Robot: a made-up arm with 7 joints. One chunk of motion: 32 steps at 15 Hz.
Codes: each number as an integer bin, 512 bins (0 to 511) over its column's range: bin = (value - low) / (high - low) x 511, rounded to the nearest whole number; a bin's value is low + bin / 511 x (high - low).
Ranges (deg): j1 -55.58..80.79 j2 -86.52..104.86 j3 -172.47..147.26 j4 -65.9..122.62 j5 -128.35..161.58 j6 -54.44..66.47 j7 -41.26..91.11
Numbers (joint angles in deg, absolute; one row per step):
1: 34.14 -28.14 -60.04 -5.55 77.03 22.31 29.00
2: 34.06 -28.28 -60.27 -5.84 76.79 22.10 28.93
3: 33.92 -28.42 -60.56 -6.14 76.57 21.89 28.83
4: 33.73 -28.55 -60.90 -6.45 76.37 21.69 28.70
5: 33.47 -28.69 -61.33 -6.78 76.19 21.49 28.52
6: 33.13 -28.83 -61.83 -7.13 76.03 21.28 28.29
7: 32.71 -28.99 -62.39 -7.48 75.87 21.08 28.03
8: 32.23 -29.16 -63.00 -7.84 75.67 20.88 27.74
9: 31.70 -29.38 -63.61 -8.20 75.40 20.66 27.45
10: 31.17 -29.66 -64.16 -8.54 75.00 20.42 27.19
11: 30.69 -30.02 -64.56 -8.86 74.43 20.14 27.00
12: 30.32 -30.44 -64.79 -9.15 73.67 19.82 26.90
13: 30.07 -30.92 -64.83 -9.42 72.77 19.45 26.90
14: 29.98 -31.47 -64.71 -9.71 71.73 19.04 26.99
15: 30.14 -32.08 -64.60 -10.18 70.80 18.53 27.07
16: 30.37 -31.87 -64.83 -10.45 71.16 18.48 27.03
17: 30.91 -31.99 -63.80 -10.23 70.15 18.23 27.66
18: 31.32 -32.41 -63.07 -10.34 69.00 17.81 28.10
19: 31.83 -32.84 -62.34 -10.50 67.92 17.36 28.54
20: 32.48 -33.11 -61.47 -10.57 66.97 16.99 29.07
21: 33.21 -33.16 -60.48 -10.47 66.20 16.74 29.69
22: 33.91 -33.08 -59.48 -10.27 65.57 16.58 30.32
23: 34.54 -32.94 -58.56 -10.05 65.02 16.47 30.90
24: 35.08 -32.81 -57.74 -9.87 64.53 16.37 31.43
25: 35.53 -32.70 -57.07 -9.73 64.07 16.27 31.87
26: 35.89 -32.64 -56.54 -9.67 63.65 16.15 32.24
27: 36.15 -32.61 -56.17 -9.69 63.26 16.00 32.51
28: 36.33 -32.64 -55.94 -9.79 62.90 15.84 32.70
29: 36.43 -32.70 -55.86 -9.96 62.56 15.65 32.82
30: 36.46 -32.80 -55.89 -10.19 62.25 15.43 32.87
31: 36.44 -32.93 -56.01 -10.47 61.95 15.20 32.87
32: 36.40 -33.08 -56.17 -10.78 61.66 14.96 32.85
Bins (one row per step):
1: 336 156 180 164 362 324 271
2: 336 156 179 163 362 323 271
3: 335 155 179 162 361 323 271
4: 335 155 178 161 361 322 270
5: 334 154 178 160 361 321 269
6: 332 154 177 159 360 320 268
7: 331 154 176 158 360 319 267
8: 329 153 175 157 360 318 266
9: 327 153 174 156 359 317 265
10: 325 152 173 155 358 316 264
11: 323 151 172 155 357 315 264
12: 322 150 172 154 356 314 263
13: 321 148 172 153 354 312 263
14: 321 147 172 152 353 311 263
15: 321 145 172 151 351 308 264
16: 322 146 172 150 352 308 264
17: 324 146 174 151 350 307 266
18: 326 144 175 151 348 305 268
19: 328 143 176 150 346 303 269
20: 330 143 177 150 344 302 272
21: 333 142 179 150 343 301 274
22: 335 143 181 151 342 300 276
23: 338 143 182 151 341 300 279
24: 340 143 183 152 340 299 281
25: 341 144 184 152 339 299 282
26: 343 144 185 152 338 298 284
27: 344 144 186 152 338 298 285
28: 344 144 186 152 337 297 286
29: 345 144 186 152 336 296 286
30: 345 143 186 151 336 295 286
31: 345 143 186 150 335 294 286
32: 345 143 186 149 335 293 286

